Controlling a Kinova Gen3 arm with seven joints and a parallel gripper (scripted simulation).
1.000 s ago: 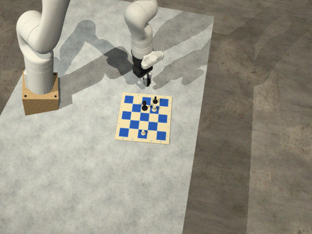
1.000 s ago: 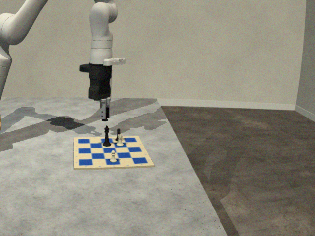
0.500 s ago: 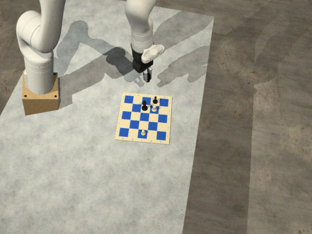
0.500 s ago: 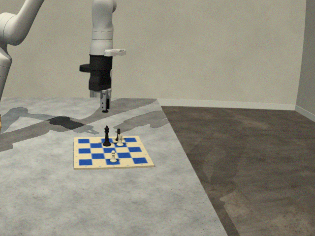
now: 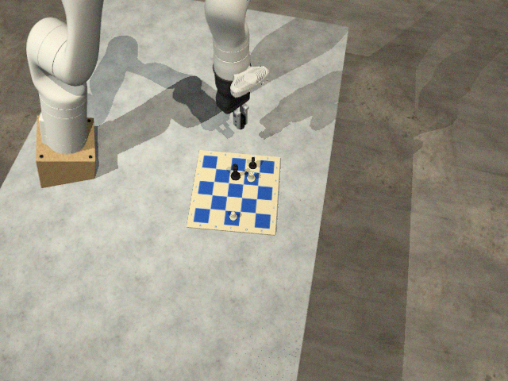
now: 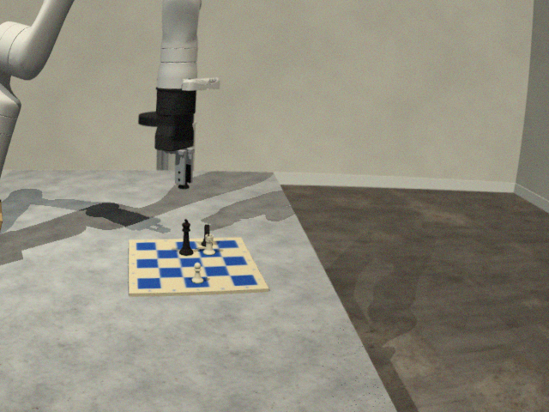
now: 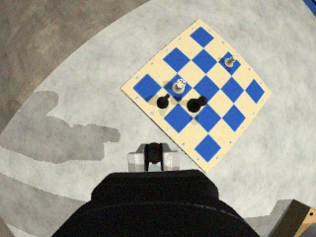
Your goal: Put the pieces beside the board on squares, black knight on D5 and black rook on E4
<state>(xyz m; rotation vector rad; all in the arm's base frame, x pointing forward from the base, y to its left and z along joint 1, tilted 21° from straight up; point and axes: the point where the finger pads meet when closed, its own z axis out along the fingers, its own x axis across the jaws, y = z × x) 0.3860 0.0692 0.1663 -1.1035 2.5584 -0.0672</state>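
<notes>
The white rook lies 4 cm ahead of my hand, 10 cm to the right of it and 10 cm below it. Also, from my hand: white pawn (21 cm to the right, 11 cm below); cream chessboard (14 cm to the right, 12 cm below); black rook (1 cm below).
</notes>
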